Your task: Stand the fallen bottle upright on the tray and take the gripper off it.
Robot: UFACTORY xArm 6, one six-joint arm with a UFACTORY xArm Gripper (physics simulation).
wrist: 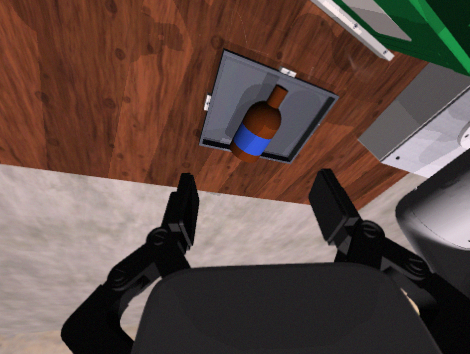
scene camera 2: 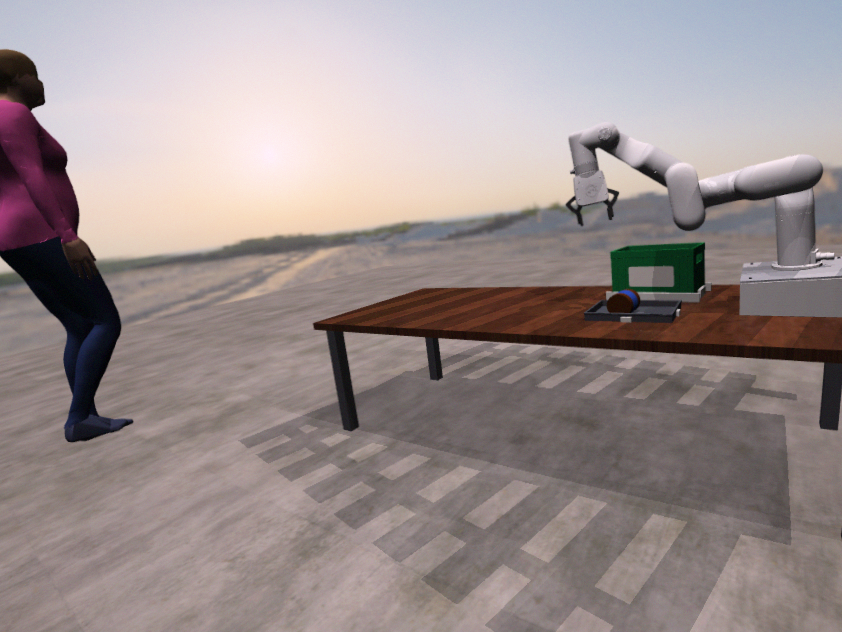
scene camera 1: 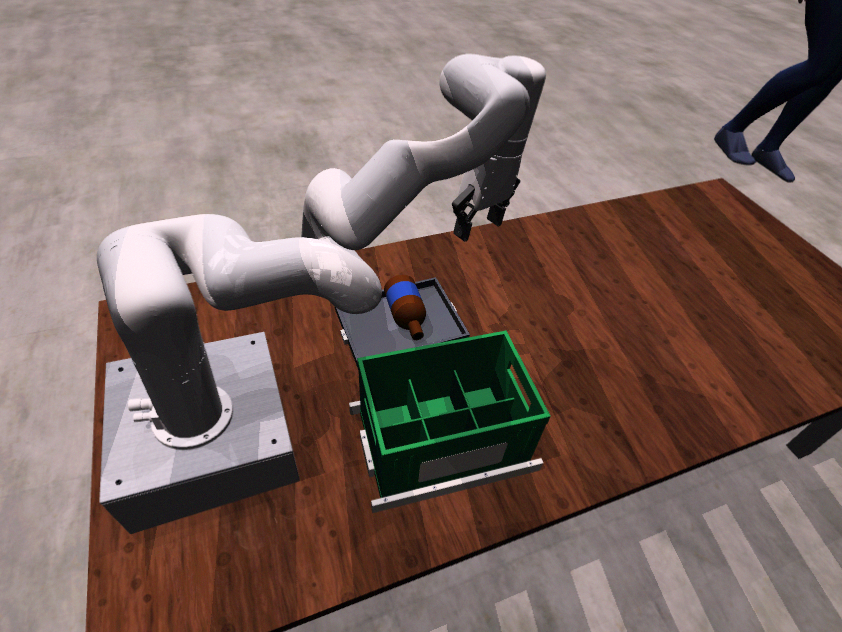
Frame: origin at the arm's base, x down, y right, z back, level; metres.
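Where they show: gripper, fingertip midpoint: (wrist: 254,184) (scene camera 2: 596,222) (scene camera 1: 477,229); arm's base at its link origin: (scene camera 2: 796,266) (scene camera 1: 193,416).
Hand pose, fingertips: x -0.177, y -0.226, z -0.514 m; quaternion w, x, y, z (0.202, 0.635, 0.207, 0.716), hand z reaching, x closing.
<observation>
Things, the pixels of their top centre, and the offset from my fingertips. Level surfaces: height alone.
- brown bottle at its top centre: (wrist: 265,133) (scene camera 1: 408,298) (scene camera 2: 626,289) dx +0.210, dy -0.042, dz +0.113 m
- grey tray at its top centre: (scene camera 1: 400,317) (wrist: 266,122) (scene camera 2: 633,306) dx +0.263, dy -0.038, dz +0.131 m
- green crate at its top centre: (scene camera 1: 450,386) (scene camera 2: 657,247) dx +0.114, dy +0.259, dz +0.091 m
- wooden table at its surface level: dx +0.288 m
A brown bottle (scene camera 1: 406,303) (scene camera 2: 623,300) (wrist: 256,131) with a blue band lies on its side on the grey tray (scene camera 1: 367,334) (scene camera 2: 649,315) (wrist: 305,112). Its neck points toward the green crate in scene camera 1. My gripper (scene camera 1: 480,227) (scene camera 2: 595,221) (wrist: 254,184) is open, with nothing between its fingers. It hangs high above the table, well above and apart from the bottle. In the wrist view the bottle shows beyond the fingertips, its base end nearer to them.
A green crate (scene camera 1: 462,424) (scene camera 2: 688,270) with compartments stands beside the tray, with white rails (scene camera 1: 459,484) along its foot. The arm's base block (scene camera 1: 251,394) (scene camera 2: 788,295) is on the wooden table (scene camera 1: 646,306) (scene camera 2: 476,316). A person (scene camera 2: 40,176) stands off the table's far end.
</observation>
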